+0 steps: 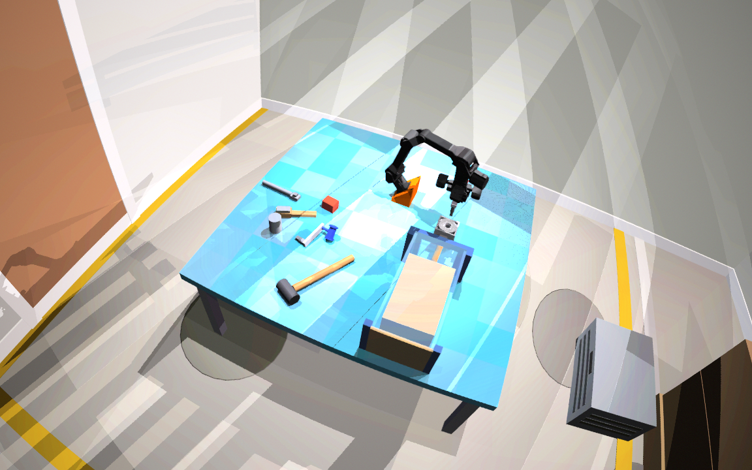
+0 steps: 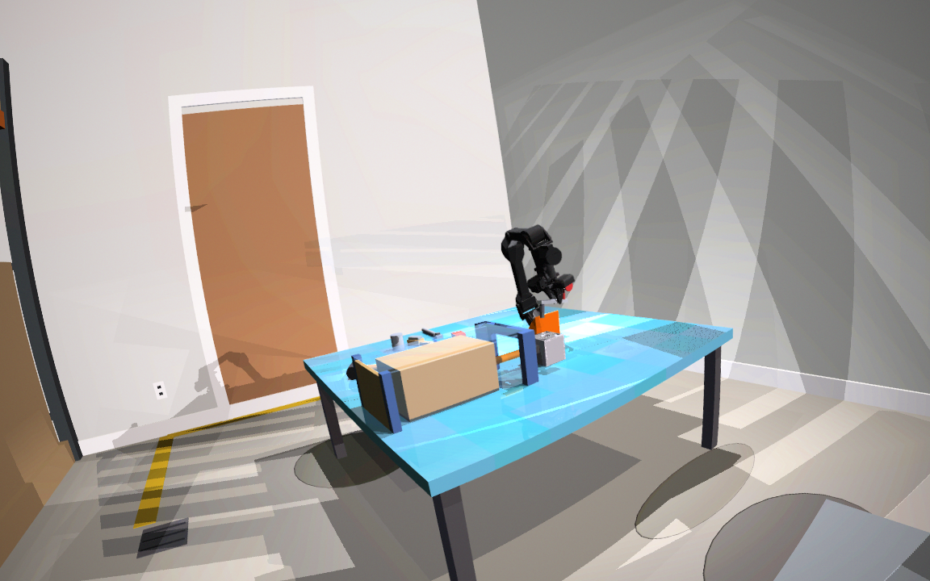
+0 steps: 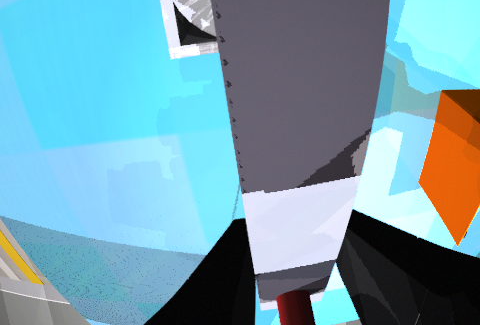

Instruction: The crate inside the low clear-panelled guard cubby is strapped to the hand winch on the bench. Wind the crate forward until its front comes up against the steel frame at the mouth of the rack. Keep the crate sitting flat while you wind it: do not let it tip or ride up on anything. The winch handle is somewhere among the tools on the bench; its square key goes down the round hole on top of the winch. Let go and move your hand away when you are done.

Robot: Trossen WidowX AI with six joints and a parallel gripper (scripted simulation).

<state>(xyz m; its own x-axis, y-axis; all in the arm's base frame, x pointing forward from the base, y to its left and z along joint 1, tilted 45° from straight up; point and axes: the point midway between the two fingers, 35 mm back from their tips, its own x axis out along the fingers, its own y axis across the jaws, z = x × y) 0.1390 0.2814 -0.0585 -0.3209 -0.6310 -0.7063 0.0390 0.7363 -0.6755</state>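
Right now the winch handle is 2 cm above my gripper tip and 1 cm ahead of it. Round my gripper tip: clear-panelled cubby 48 cm ahead, 7 cm below, 2 cm to the right; then red knob 4 cm above, 3 cm behind; then grey winch 15 cm below, 6 cm ahead, 1 cm to the right.
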